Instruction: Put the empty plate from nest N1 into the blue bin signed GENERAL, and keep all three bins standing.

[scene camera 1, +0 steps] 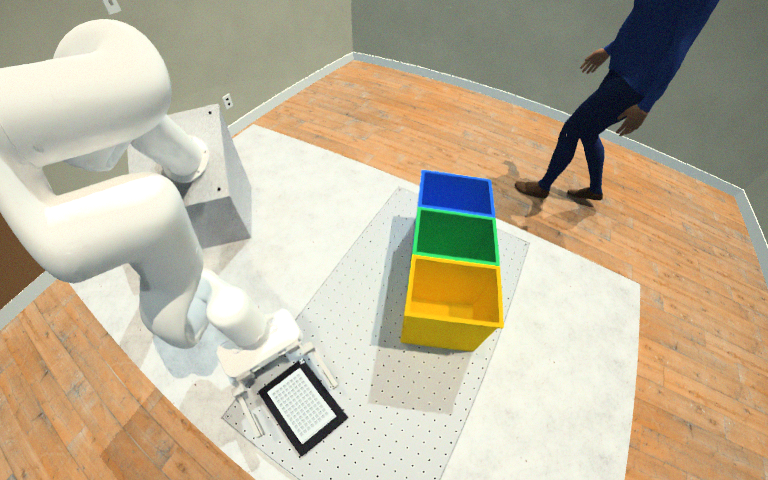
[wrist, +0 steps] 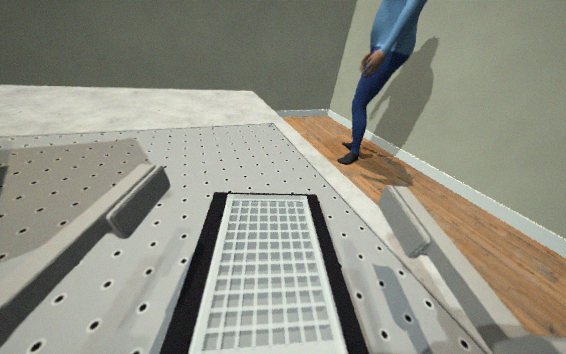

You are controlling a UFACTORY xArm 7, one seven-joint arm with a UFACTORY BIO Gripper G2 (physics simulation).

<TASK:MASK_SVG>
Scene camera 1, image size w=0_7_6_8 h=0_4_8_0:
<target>gripper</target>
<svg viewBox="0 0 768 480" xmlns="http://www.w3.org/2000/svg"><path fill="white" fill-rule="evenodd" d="M286 309L278 310L272 314L274 319L269 323L271 324L270 334L267 341L261 347L254 350L245 350L229 339L217 348L217 356L225 374L235 379L239 384L231 390L233 397L239 400L256 438L264 436L265 432L257 415L251 413L243 396L247 392L244 382L255 376L254 371L286 352L292 354L301 348L305 356L310 352L313 353L323 369L321 370L322 374L331 388L334 390L339 386L311 341L302 346L303 334L290 312Z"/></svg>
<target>gridded plate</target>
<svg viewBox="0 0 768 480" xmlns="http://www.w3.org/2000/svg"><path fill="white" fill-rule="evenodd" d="M299 368L267 393L303 444L334 419L336 415Z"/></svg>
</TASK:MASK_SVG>
